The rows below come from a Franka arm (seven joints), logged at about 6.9 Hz.
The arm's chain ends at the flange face. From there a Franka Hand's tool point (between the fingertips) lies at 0.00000 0.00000 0.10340 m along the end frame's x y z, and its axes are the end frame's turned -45 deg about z.
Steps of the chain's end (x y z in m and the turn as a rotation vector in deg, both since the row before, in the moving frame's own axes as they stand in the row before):
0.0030, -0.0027, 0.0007, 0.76, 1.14, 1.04
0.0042, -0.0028, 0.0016, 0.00, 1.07, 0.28
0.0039, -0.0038, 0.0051, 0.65, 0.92, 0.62
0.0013, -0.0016, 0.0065, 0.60, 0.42, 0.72
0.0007, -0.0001, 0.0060, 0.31, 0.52, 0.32
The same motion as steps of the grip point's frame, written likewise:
0.0065, 0.0007, 0.0007, -0.27, 1.34, 1.04
0.0063, 0.0024, 0.0016, -0.76, 0.76, 0.28
0.0074, 0.0004, 0.0051, -0.19, 1.11, 0.62
0.0034, -0.0004, 0.0065, 0.13, 0.72, 0.72
0.0016, 0.0007, 0.0060, -0.15, 0.59, 0.32

